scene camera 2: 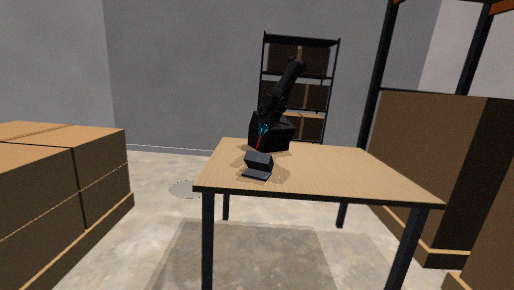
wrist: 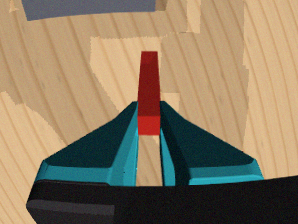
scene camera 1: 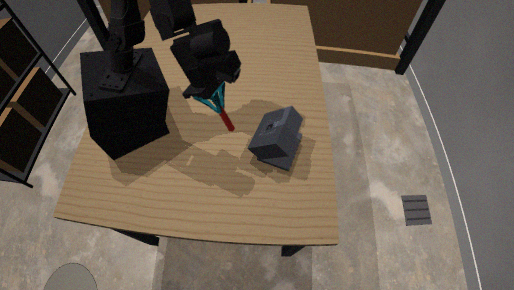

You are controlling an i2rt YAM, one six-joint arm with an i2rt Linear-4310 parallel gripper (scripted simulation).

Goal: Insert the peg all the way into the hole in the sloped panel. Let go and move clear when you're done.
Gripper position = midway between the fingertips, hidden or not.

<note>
In view: my gripper [scene camera 1: 221,111] and a red peg [wrist: 148,99].
My gripper shows as well in the wrist view [wrist: 148,111].
</note>
